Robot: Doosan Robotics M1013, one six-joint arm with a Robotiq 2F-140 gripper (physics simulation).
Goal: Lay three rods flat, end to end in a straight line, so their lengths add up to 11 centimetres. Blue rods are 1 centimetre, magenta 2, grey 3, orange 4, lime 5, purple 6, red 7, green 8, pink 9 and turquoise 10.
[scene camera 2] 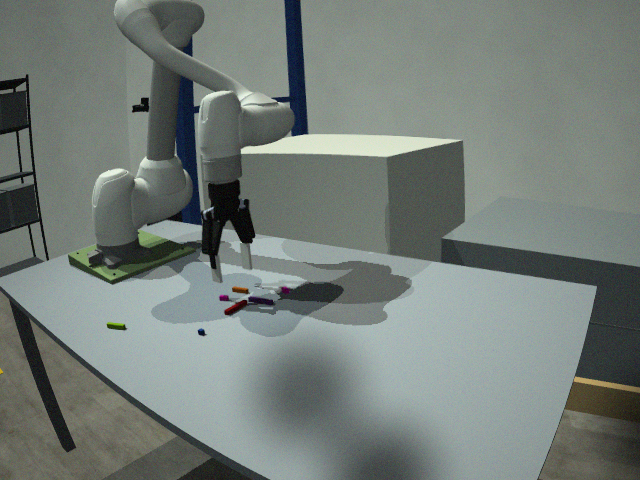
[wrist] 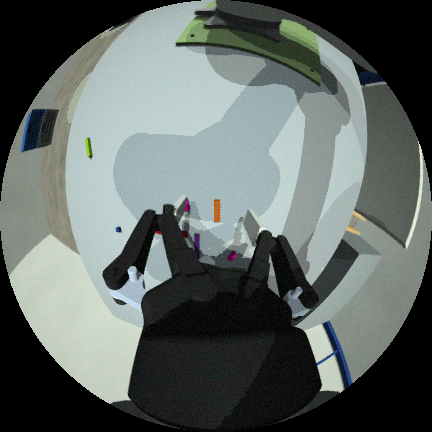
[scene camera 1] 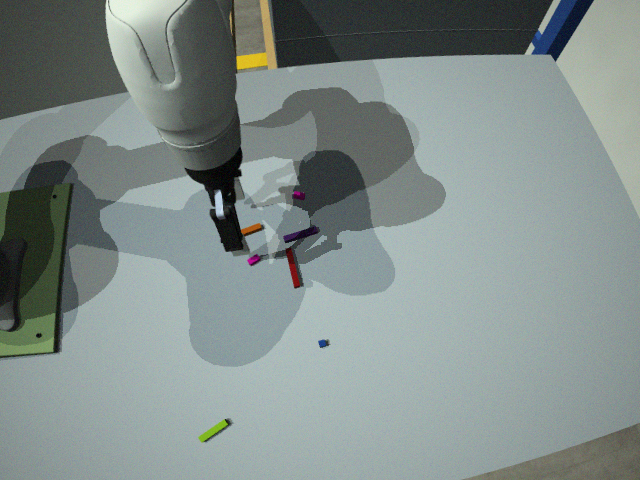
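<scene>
My gripper is open and empty, above the table, with the orange rod lying between and below its fingertips in the wrist view. The purple rod lies near one end of the red rod, which a finger partly hides in the wrist view. One magenta rod lies between orange and red; another magenta rod lies beyond purple. The lime rod and blue rod lie apart. All are flat.
The arm's green base plate is on the grey table. Behind the table in scene camera 2 stand a large pale box and a lower grey block.
</scene>
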